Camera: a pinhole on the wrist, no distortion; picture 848 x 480 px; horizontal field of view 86.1 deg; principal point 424.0 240.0 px. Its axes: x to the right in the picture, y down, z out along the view. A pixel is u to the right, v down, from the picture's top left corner.
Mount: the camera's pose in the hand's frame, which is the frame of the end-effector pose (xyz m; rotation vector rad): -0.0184 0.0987 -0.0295 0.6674 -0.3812 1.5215
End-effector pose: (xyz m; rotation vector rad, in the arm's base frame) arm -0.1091 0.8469 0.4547 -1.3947 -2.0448 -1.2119
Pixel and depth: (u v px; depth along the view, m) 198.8 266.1 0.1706
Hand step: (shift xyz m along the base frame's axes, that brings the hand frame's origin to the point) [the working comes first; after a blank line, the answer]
In the camera's frame: -0.0846 0.0098 0.1706

-0.0568 0.0311 -0.0616
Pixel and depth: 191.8 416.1 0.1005
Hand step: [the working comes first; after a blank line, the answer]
In the camera's frame: -0.0514 0.0390 0.1005

0.0155 -0.0056 -0.0444
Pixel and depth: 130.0 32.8 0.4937
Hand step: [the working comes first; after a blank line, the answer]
In the camera's frame: -0.3198 -0.2254 0.4937

-0.4920 0.1909 -0.0609
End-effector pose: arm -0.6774 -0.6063 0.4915 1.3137 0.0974 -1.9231
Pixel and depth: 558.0 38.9 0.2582
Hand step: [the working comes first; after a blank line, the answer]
In the camera's frame: 0.0762 -0.1144 0.2582

-0.1655 -0.1777 -0.0219
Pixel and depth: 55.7 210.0 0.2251
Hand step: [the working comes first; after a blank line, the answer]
In the camera's frame: -0.1827 -0.0149 0.2251

-0.1418 0.0958 -0.0735
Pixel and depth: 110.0 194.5 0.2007
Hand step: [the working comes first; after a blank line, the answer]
In the camera's frame: -0.1388 -0.0201 0.2007

-0.1161 0.0567 -0.0548
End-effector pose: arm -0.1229 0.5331 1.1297 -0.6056 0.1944 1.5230
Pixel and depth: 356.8 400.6 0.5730
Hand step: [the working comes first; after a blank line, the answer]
In the camera's frame: -0.0848 0.2027 0.5730

0.2190 0.1050 0.4710
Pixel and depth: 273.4 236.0 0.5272
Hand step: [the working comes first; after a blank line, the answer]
In the camera's frame: -0.1749 -0.0046 0.5272

0.2884 0.2147 0.2802
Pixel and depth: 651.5 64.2 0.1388
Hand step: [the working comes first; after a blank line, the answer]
In the camera's frame: 0.0696 -0.0538 0.1388

-0.0934 0.1030 0.0461
